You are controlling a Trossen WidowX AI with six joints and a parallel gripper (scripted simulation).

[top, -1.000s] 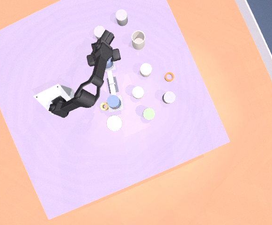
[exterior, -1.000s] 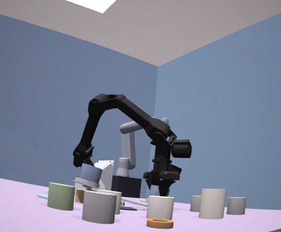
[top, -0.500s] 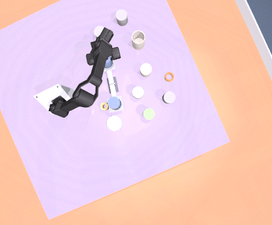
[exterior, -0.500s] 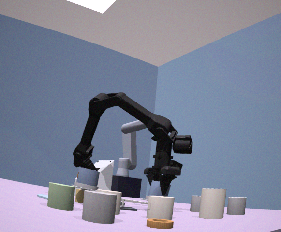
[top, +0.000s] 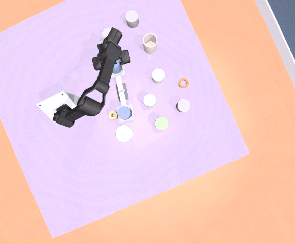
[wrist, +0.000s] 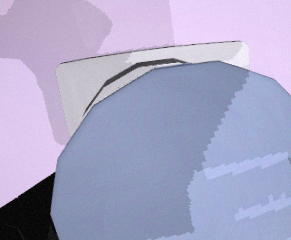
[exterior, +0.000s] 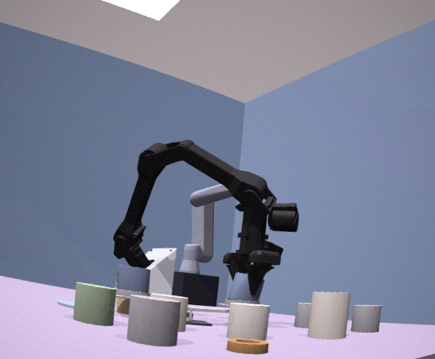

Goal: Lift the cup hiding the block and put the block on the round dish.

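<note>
Right now my gripper tip is 1 cm to the left of the pale teal block and 1 cm above it. The rest, counted from my gripper tip: beige cup 23 cm ahead, 4 cm below, 2 cm to the left; white balance beam 13 cm to the right, 6 cm below, 4 cm behind; yellow ring 23 cm to the right, 15 cm behind, 6 cm below.
</note>
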